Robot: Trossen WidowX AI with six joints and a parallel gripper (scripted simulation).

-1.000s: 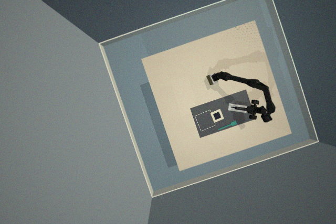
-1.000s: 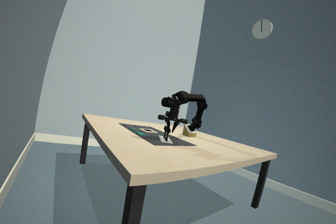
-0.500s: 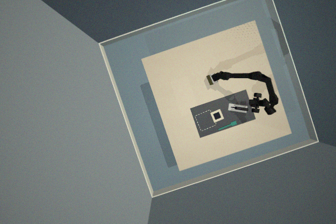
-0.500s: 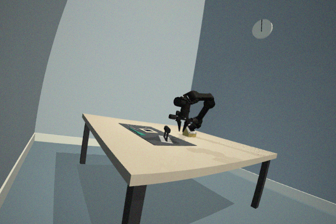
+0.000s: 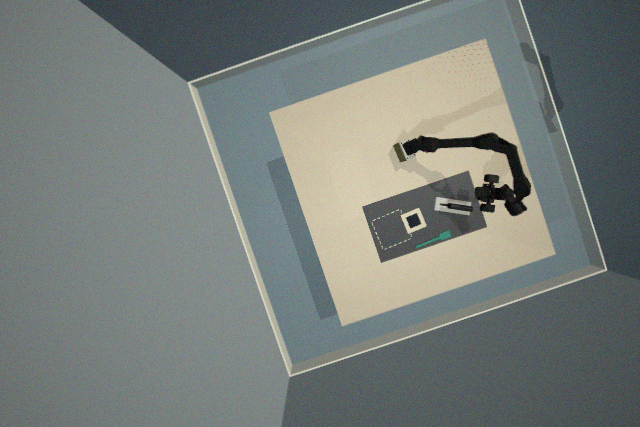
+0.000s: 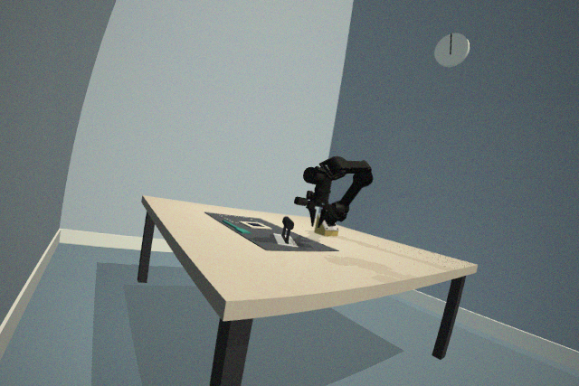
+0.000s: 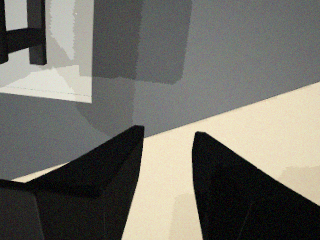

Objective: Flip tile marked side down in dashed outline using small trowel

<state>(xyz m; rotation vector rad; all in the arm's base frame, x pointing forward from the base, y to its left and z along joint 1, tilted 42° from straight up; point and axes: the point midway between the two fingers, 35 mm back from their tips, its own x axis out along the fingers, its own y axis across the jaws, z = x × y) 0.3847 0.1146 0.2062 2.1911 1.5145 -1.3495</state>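
Now: the small trowel 4 cm ahead of my gripper tip, 10 cm to the right of it and 4 cm below it. Also, from my gripper tip: dark mat (29 cm to the right, 10 cm below); then tile (1 cm behind, 36 cm to the right, 8 cm below); then thin teal tool (15 cm ahead, 29 cm to the right, 8 cm below).
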